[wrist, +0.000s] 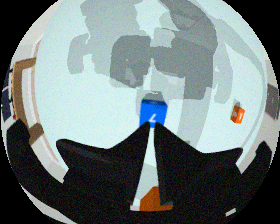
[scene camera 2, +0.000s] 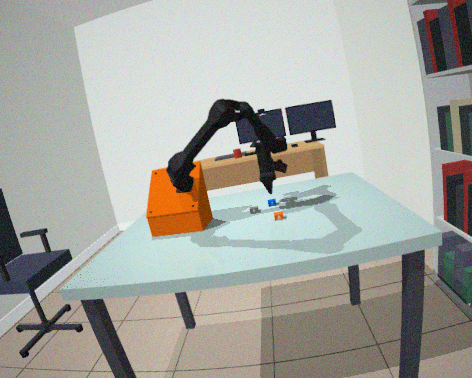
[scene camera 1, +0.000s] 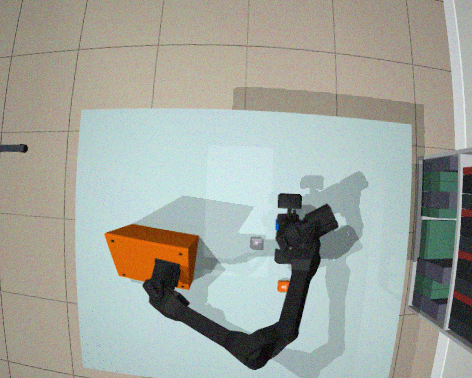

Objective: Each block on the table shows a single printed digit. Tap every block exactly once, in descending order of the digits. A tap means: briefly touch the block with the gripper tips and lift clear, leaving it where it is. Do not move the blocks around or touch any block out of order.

My gripper (scene camera 1: 283,225) is shut and holds nothing.
My gripper is seen too in the wrist view (wrist: 151,125).
